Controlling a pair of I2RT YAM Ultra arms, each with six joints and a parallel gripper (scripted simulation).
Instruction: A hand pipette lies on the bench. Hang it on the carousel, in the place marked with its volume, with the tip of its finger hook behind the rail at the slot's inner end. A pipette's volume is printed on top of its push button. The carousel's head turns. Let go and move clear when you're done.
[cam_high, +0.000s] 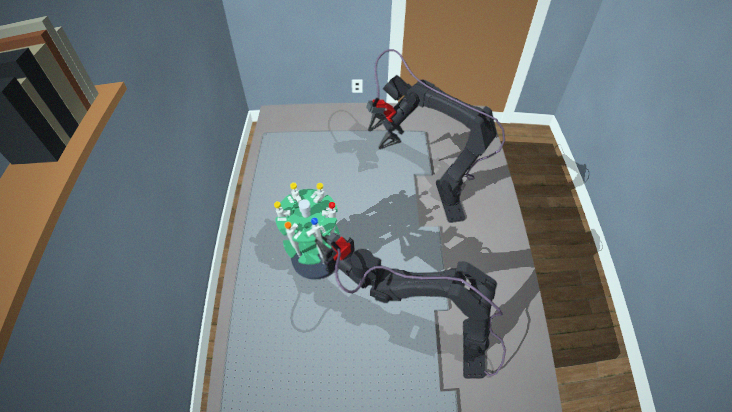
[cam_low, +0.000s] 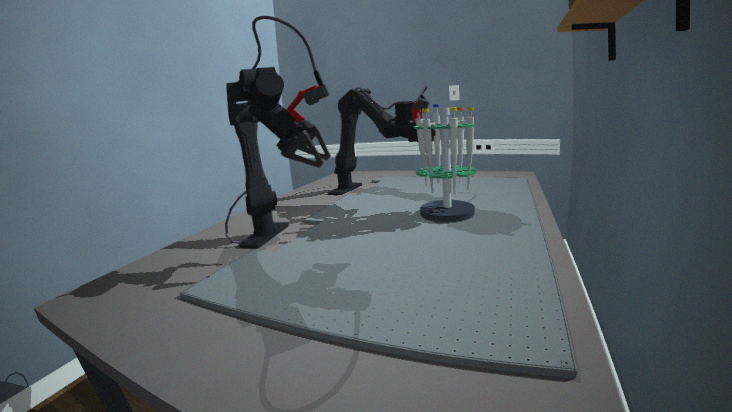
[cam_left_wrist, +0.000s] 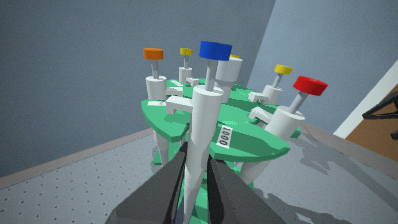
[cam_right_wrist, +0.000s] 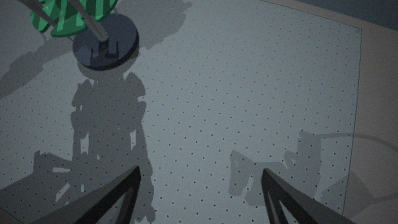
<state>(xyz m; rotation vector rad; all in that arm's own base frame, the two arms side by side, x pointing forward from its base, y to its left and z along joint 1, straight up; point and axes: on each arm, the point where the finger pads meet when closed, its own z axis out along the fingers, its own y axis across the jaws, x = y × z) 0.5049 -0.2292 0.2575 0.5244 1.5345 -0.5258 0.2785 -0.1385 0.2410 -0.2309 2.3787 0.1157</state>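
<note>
Right now my left hand is 30 mm above the white hand pipette, 10 mm to the right of it and 10 mm short of it.
</note>
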